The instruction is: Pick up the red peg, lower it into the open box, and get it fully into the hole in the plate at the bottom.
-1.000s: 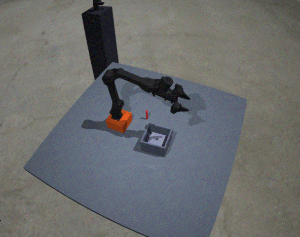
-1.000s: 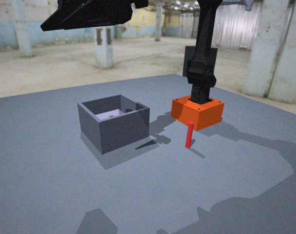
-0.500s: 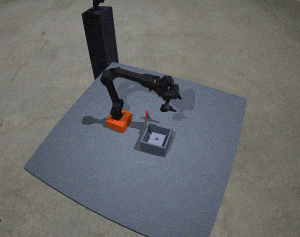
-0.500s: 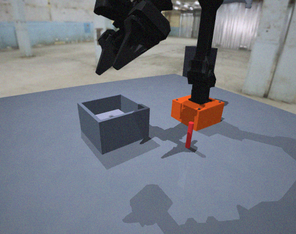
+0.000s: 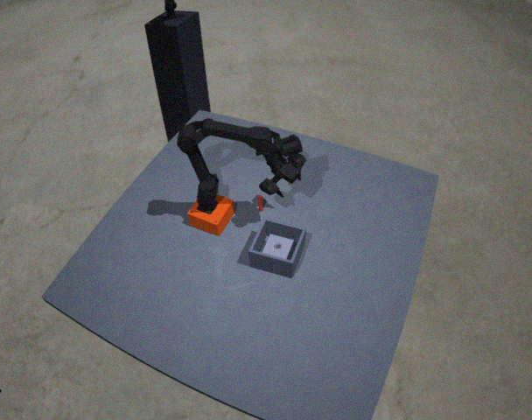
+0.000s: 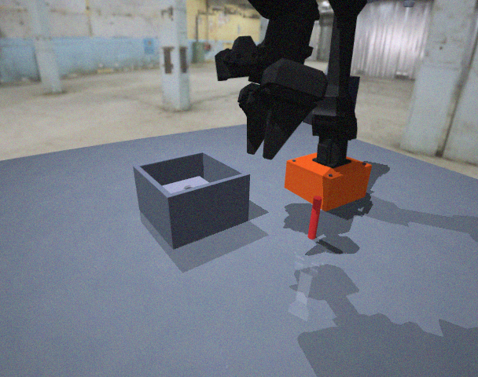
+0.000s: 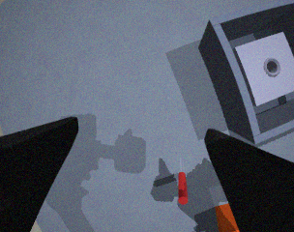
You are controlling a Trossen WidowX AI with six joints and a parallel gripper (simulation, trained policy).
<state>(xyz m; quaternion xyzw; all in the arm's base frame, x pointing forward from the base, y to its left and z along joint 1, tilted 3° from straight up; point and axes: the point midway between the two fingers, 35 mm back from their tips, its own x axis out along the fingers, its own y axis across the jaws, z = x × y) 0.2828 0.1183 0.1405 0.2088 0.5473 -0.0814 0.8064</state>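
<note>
Right now my gripper tip is 130 mm past the red peg and 140 mm above it. The rest, counted from my gripper tip: grey box (20 mm ahead, 180 mm to the right, 150 mm below); pale plate (20 mm ahead, 180 mm to the right, 130 mm below).
</note>
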